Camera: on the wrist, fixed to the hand. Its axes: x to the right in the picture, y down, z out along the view.
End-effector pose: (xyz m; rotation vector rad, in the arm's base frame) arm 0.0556 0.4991 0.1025 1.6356 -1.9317 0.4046
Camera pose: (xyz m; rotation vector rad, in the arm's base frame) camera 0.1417 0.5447 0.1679 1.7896 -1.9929 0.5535
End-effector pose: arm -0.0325 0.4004 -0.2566 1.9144 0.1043 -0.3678
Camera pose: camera -0.0336 0.5149 -0.2824 2.0862 0.0266 -0.4555
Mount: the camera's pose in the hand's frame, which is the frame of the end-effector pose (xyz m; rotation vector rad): -0.0050 -0.0656 -0.0972 0.1893 -0.0670 -0.0009
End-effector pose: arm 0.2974 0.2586 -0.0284 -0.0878 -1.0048 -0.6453
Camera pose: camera 0.3336 0.1731 -0.1002 0.0577 -1.1261 -0.5482
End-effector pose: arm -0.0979 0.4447 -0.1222 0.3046 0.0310 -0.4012
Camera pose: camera -0.1251 0.4181 -0.2332 0.4776 -0.0729 -0.4158
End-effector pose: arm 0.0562 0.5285 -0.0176 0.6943 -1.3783 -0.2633
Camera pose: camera 0.1624 0.5092 -0.0636 0.8491 -1.4795 -0.1590
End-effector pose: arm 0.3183 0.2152 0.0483 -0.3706 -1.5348 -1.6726
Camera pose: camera 0.3035 0.1218 -0.0212 -0.3281 -1.7268 -1.5134
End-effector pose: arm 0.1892 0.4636 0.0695 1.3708 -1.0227 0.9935
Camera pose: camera 0.2498 0.5624 0.0510 1.5684 -0.9970 1.0714
